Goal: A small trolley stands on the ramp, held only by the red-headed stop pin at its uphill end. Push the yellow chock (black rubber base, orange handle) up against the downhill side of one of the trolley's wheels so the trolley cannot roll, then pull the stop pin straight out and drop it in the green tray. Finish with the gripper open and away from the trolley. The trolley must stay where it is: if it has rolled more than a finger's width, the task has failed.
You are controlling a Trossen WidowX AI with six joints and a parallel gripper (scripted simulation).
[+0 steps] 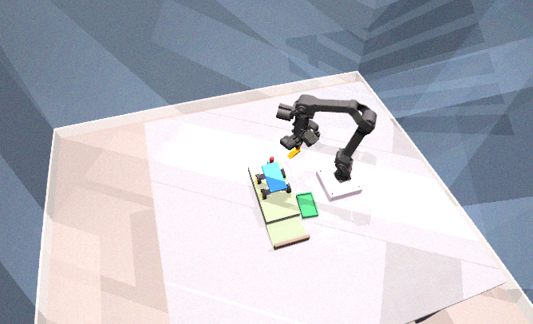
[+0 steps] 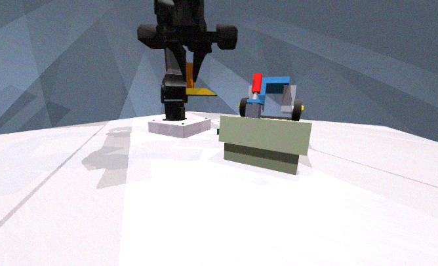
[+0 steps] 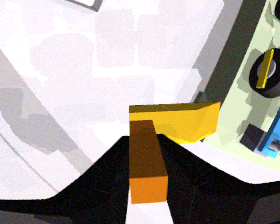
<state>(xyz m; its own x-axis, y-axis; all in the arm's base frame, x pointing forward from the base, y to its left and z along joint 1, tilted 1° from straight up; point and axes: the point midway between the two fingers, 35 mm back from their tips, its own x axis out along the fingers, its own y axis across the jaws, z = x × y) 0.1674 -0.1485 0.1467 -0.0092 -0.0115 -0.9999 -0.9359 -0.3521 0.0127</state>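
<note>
My gripper tip is now 160 mm short of the blue trolley, 100 mm to the right of it and 40 mm above it. The rest, counted from my gripper tip: yellow chock 20 mm ahead, 10 mm to the left, 10 mm below; pale green ramp 160 mm ahead, 110 mm to the left, 110 mm below; red-headed stop pin 140 mm ahead, 10 mm to the left, 20 mm below.
</note>
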